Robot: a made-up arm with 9 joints. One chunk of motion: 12 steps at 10 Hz.
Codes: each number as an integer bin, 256 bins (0 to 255) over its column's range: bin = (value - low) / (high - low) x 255, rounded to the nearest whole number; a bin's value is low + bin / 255 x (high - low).
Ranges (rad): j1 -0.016..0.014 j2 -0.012..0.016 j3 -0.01..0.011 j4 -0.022..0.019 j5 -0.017..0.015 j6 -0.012..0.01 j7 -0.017..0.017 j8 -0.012..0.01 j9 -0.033..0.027
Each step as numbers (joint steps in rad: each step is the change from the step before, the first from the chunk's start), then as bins.
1 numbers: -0.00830 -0.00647 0.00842 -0.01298 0.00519 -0.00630 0.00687 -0.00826 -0.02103
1 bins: 65 50 224 56 177 66 179 43 51
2 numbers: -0.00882 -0.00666 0.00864 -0.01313 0.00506 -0.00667 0.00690 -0.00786 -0.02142
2 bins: 61 49 226 55 176 62 179 48 49
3 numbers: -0.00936 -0.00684 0.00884 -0.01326 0.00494 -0.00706 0.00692 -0.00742 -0.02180
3 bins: 56 47 229 54 175 57 179 53 48
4 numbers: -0.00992 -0.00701 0.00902 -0.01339 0.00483 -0.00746 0.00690 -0.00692 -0.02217
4 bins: 52 45 231 54 174 53 179 59 46
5 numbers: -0.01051 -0.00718 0.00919 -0.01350 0.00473 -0.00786 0.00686 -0.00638 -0.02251
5 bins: 47 44 233 53 173 48 179 65 45
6 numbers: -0.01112 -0.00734 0.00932 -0.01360 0.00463 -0.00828 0.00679 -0.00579 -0.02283
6 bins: 41 42 235 52 172 43 178 72 43
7 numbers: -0.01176 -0.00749 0.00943 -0.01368 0.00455 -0.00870 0.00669 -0.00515 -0.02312
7 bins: 36 41 236 52 172 38 178 79 42
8 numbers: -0.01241 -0.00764 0.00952 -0.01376 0.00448 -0.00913 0.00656 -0.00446 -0.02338
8 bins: 31 40 237 51 171 33 177 87 41
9 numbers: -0.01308 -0.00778 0.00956 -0.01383 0.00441 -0.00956 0.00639 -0.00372 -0.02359
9 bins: 25 38 238 51 171 28 175 96 40
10 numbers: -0.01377 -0.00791 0.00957 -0.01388 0.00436 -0.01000 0.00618 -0.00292 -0.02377
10 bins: 19 37 238 51 170 23 174 105 39
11 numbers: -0.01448 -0.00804 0.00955 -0.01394 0.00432 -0.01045 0.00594 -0.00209 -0.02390
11 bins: 13 36 237 50 170 18 172 115 39
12 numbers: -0.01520 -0.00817 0.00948 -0.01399 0.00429 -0.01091 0.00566 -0.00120 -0.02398
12 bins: 7 35 237 50 170 13 170 125 38
